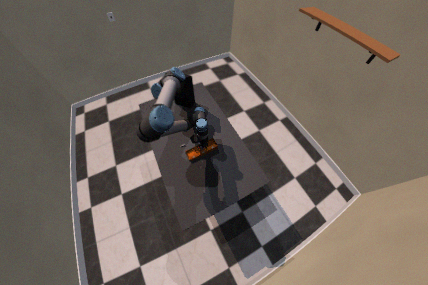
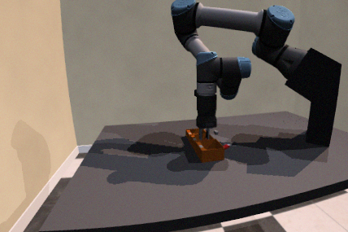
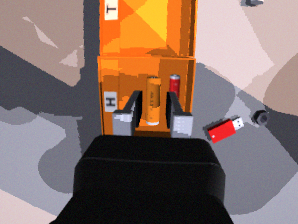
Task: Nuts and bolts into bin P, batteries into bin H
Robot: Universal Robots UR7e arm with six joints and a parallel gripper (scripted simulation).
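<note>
Now: the orange three-compartment bin 1 cm ahead of my hand and 3 cm below it. Also, from my hand: red battery: 2 cm behind, 3 cm below; orange battery: 3 cm below; dark nut: 13 cm behind, 4 cm to the left, 4 cm below.
</note>
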